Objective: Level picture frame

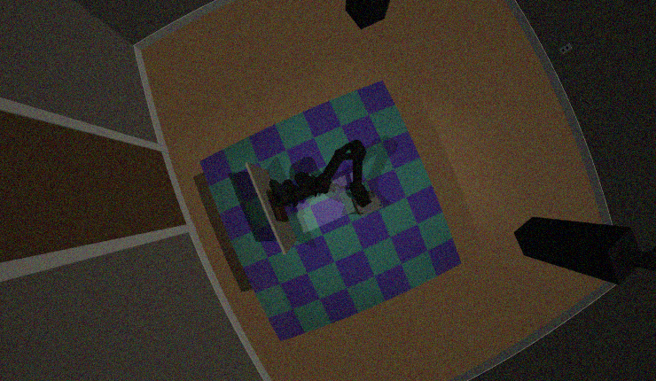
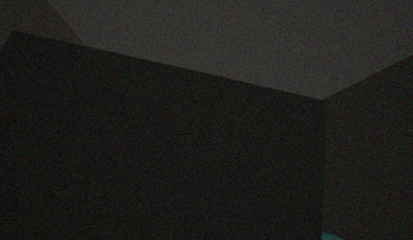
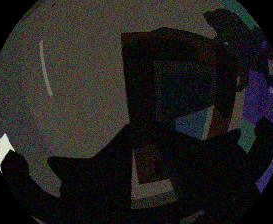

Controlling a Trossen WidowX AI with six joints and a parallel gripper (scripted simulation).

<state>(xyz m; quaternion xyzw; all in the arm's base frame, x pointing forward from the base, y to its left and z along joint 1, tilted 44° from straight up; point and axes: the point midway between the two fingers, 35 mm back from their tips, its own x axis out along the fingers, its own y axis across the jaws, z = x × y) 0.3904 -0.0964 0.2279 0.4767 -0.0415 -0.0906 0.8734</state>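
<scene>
My gripper tip is now 1 cm to the right of the dark picture frame and 5 cm above it. The rest, counted from my gripper tip: pale wall panel 1 cm ahead, 7 cm below.
</scene>
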